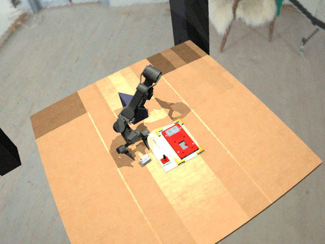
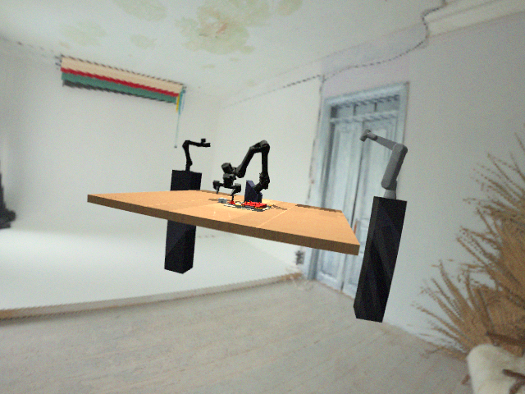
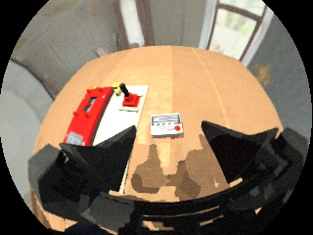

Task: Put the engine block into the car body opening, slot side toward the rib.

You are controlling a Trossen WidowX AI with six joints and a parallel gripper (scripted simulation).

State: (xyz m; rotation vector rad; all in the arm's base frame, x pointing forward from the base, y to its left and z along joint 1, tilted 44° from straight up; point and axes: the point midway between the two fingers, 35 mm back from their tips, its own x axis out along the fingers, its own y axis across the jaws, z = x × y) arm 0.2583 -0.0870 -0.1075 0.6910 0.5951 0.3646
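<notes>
Now: the engine block 40 mm below my gripper tip and 20 mm ahead of it. From my gripper tip the other things lie so: black upright stick (90 mm to the left, 70 mm ahead, 20 mm below).
</notes>
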